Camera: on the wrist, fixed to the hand. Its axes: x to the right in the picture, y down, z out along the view.
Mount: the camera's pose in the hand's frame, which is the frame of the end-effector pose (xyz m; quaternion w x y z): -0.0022 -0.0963 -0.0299 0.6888 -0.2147 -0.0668 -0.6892
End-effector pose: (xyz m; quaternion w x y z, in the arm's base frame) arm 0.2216 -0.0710 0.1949 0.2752 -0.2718 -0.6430 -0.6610
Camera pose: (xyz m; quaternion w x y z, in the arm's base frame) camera 0.1543 -0.0988 0.1251 0.3673 -0.1527 0.5067 0.7649
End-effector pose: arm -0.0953 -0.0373 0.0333 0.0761 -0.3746 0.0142 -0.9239
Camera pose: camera -0.1270 0.0573 0.0183 0.6638 0.3459 0.0551 0.6608
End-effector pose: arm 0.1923 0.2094 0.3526 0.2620 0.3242 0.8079 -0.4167
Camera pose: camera 0.1177 0.1913 0.4180 0.0168 -0.4176 0.8518 -0.3158
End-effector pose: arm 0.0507 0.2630 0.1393 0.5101 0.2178 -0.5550 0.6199
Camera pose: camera 0.1446 0.2762 0.1737 0.7883 0.4644 -0.3994 -0.0583
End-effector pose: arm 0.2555 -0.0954 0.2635 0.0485 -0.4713 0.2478 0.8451
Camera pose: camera 0.3102 -0.0249 0.2164 0.5312 -0.4494 -0.3388 0.6333
